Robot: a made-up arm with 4 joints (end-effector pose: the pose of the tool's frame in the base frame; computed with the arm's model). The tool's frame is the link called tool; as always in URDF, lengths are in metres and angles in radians.
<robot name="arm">
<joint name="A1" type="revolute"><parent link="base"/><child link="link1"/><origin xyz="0 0 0.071" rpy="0 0 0"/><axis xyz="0 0 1"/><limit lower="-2.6" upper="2.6" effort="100" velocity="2.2"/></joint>
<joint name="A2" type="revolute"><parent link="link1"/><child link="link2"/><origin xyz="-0.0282 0.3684 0.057" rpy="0 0 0"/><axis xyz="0 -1 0"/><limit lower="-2.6" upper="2.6" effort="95" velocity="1.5"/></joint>
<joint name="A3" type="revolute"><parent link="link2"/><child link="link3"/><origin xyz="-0.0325 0.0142 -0.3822" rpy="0 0 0"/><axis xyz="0 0 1"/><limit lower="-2.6" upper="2.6" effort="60" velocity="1"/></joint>
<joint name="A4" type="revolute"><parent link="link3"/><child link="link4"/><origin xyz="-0.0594 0.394 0.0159" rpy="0 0 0"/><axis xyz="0 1 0"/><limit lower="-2.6" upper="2.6" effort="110" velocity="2.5"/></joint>
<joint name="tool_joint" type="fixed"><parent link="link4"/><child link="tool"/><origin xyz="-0.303 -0.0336 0.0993" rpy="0 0 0"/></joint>
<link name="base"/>
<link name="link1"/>
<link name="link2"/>
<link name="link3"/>
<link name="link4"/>
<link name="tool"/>
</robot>
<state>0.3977 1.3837 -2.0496 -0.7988</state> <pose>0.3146 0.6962 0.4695 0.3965 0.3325 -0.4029 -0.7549</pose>
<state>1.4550 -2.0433 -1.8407 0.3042</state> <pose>-0.6326 -0.3001 -0.1457 0.5163 -0.8255 0.0127 -0.2277</pose>
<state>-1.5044 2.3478 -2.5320 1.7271</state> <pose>0.0351 0.0444 0.2596 0.5019 0.5594 -0.6490 0.1181</pose>
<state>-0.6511 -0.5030 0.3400 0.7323</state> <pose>0.0869 0.7504 0.2221 0.8150 0.1642 0.5470 -0.0977</pose>
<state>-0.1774 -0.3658 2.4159 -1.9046</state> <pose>-0.4680 0.1623 -0.4290 0.2889 0.8224 -0.3210 0.3703</pose>
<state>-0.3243 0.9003 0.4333 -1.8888</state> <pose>0.5606 0.5341 -0.4837 0.1995 -0.0546 -0.9653 0.1591</pose>
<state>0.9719 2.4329 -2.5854 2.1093</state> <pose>0.0559 0.0479 0.2498 0.0499 -0.6708 -0.3043 -0.6745</pose>
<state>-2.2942 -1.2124 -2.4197 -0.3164</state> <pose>0.4034 -0.0902 -0.4589 0.4847 0.1268 -0.6531 0.5678</pose>
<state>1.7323 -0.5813 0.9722 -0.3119</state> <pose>-0.1599 -0.7177 0.1215 0.2465 0.0402 0.2306 0.9404</pose>
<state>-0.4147 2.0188 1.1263 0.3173</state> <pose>0.4179 0.0914 -0.2403 0.5887 -0.6115 -0.5210 0.0900</pose>
